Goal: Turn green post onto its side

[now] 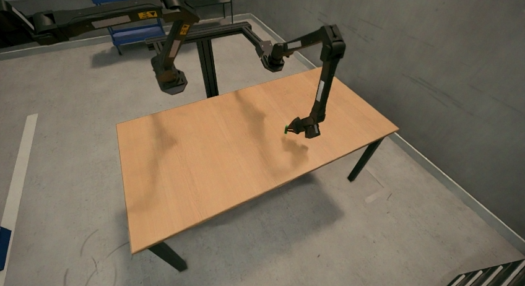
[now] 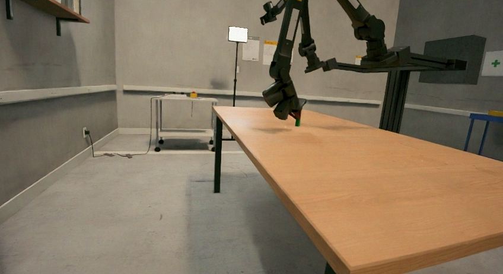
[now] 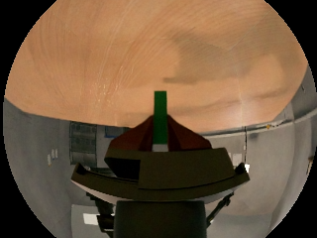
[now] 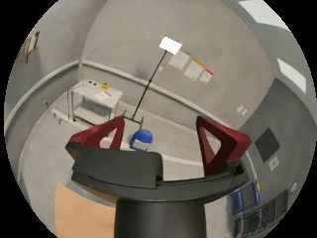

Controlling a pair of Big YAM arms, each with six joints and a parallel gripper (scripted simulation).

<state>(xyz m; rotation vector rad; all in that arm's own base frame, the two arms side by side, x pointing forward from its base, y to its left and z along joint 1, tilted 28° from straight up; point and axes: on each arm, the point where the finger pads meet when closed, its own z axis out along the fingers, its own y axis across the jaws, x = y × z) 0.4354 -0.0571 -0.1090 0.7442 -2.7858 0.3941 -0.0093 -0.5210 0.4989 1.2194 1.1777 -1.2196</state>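
Right now the green post is 1 cm to the right of my left hand, 1 cm below it and 1 cm behind it.
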